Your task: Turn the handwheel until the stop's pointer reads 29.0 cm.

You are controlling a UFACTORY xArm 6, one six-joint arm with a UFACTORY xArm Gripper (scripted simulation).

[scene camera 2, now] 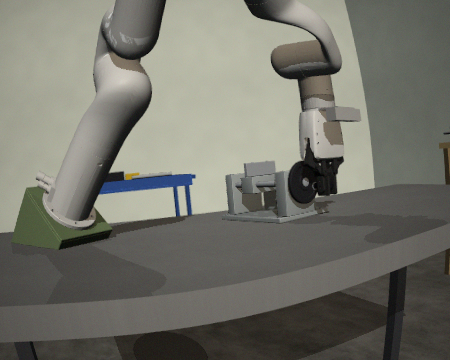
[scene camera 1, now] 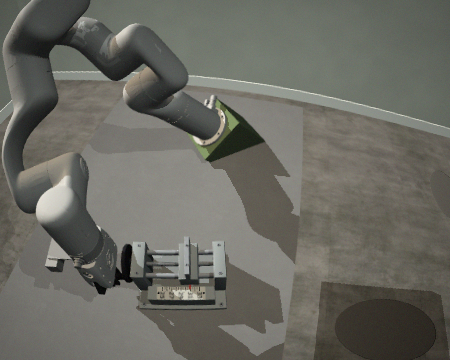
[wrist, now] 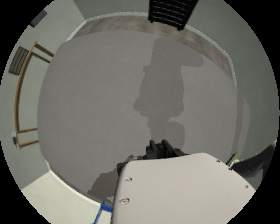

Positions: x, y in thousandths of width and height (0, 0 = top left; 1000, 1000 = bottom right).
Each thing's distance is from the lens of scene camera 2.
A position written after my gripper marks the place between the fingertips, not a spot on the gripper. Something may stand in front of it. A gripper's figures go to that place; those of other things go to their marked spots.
my gripper (scene camera 2: 728, 543): 0.90 m
black handwheel (scene camera 2: 670, 499): 0.90 m
